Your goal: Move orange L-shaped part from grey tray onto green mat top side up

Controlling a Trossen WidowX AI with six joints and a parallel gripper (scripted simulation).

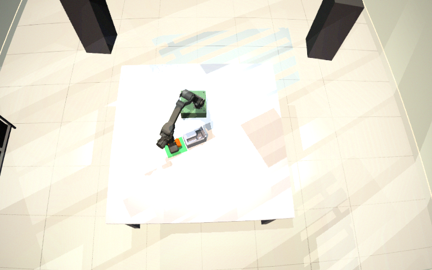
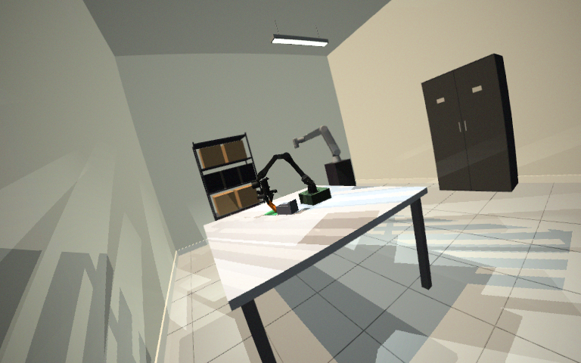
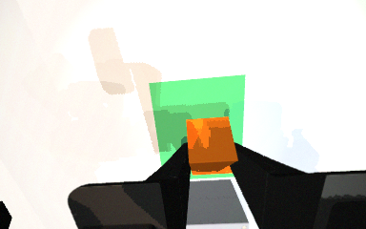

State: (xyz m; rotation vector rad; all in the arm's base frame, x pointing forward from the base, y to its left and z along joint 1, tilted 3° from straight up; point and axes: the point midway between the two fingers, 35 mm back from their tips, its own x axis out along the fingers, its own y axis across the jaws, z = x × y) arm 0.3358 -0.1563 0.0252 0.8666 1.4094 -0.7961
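Right now the orange part is 3 cm behind my gripper tip, 2 cm to the left of it and 3 cm below it. Also, from my gripper tip: green mat (1 cm behind, 2 cm to the left, 9 cm below).
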